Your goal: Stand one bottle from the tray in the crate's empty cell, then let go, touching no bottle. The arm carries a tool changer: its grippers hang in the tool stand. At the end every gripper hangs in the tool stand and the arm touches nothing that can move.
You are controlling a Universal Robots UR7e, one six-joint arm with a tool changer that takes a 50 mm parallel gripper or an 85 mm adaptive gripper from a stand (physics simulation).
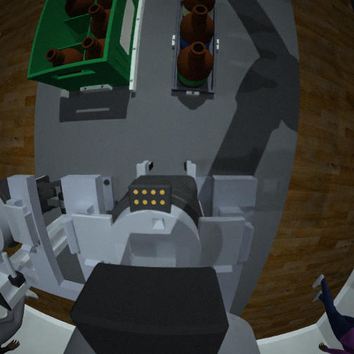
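The green crate (pixel 112 74) is at the upper left, partly cut off. Brown bottles (pixel 59 56) (pixel 94 47) (pixel 99 21) stand in it, and its empty cell (pixel 74 39) shows behind the near left bottle. The dark tray (pixel 175 75) at the top holds a row of brown bottles: a near one with a green band (pixel 195 65), a middle one with a blue band (pixel 197 31) and a far one cut off by the frame. The gripper (pixel 169 166) sits in the stand bay below the tray, fingers apart with nothing between them, well away from the bottles. Whether it is coupled to the arm is hidden.
The pale tool stand (pixel 234 192) spans the lower half around the gripper. A second, dark gripper hangs in its left bay, partly hidden. The black block (pixel 150 300) on the arm covers the bottom centre. A white rail (pixel 135 55) runs along the crate's right side.
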